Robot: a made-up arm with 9 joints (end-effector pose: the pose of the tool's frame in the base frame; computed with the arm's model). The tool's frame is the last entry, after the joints. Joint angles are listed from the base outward.
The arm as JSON. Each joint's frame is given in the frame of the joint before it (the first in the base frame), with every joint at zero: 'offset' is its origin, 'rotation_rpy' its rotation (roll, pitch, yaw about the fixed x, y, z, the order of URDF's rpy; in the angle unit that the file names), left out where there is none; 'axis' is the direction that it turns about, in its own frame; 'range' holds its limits. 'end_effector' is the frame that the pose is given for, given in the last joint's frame.
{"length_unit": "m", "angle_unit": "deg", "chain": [
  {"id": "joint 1", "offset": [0.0, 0.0, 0.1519], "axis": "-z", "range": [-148.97, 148.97]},
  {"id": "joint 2", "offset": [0.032, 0.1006, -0.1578], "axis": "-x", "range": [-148.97, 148.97]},
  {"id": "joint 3", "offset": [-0.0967, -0.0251, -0.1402], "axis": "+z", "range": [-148.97, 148.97]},
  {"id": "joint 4", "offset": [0.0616, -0.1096, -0.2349], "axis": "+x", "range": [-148.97, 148.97]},
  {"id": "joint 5", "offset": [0.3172, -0.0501, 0.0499], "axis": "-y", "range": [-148.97, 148.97]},
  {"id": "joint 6", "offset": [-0.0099, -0.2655, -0.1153], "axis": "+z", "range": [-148.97, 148.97]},
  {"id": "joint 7", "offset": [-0.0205, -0.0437, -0.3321], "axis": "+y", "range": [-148.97, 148.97]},
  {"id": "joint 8", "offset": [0.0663, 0.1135, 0.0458], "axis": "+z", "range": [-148.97, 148.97]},
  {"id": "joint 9", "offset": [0.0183, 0.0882, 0.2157], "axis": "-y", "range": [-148.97, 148.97]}
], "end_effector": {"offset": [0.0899, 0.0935, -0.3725]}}
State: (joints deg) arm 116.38 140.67 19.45 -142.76 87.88 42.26 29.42 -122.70 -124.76
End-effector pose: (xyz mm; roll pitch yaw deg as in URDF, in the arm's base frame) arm -637.8 -383.3 499.7 167.29 2.62 -101.12
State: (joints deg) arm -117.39 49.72 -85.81 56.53 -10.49 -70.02 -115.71 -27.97 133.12
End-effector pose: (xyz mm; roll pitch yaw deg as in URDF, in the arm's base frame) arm 25.2 350.5 -13.8 95.60 5.93 116.27
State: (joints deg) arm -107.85 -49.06 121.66 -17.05 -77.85 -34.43 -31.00 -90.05 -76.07
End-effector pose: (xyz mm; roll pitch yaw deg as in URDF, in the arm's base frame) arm -780.9 -183.9 -217.4 26.38 25.97 107.63
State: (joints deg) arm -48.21 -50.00 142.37 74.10 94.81 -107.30 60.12 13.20 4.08
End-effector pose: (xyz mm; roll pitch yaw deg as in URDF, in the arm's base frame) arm -1259.9 450.4 375.4 148.99 -11.59 166.37
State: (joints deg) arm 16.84 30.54 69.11 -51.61 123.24 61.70 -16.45 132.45 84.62
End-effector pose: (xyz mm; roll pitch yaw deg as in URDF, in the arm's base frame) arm 914.1 279.1 -292.7 62.30 -14.51 -80.27
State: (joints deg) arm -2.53 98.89 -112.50 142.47 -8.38 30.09 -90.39 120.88 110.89
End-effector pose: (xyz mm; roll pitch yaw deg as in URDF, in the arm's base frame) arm 514.5 -10.4 -35.8 24.35 17.99 -46.47
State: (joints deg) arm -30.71 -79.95 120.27 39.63 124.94 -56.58 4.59 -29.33 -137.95
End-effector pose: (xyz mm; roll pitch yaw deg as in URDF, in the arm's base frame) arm -114.5 356.6 247.6 -6.17 -22.68 -103.35
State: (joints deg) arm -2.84 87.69 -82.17 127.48 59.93 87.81 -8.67 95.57 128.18
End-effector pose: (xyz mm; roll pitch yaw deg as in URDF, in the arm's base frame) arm 352.3 -581.3 79.0 2.57 17.58 -136.90
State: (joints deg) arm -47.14 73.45 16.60 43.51 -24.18 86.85 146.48 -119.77 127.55
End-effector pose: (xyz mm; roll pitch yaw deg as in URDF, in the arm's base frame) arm 631.9 -577.0 -771.1 -14.20 19.53 -123.22
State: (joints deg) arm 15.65 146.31 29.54 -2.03 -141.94 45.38 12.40 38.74 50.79
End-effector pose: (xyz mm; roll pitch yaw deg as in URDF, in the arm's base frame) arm 126.3 -16.4 -164.7 -45.73 -6.81 -112.77
